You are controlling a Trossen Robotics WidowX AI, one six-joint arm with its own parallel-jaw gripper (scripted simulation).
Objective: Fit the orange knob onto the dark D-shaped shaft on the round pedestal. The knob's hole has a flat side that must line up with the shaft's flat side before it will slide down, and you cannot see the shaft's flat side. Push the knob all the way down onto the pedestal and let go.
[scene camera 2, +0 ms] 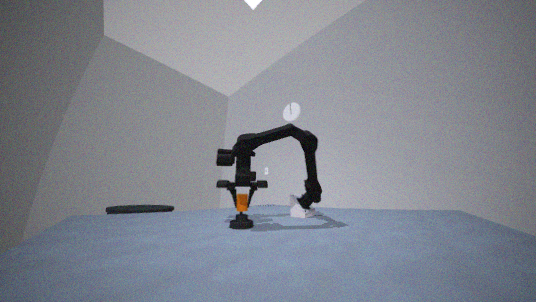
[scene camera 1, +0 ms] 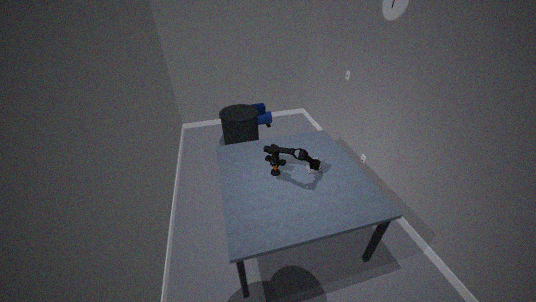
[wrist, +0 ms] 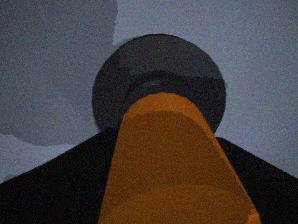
In view: my gripper (scene camera 2: 242, 208), an orange knob (wrist: 167, 157) and a dark round pedestal (wrist: 147, 64).
My gripper shows as well in the wrist view (wrist: 164, 142).
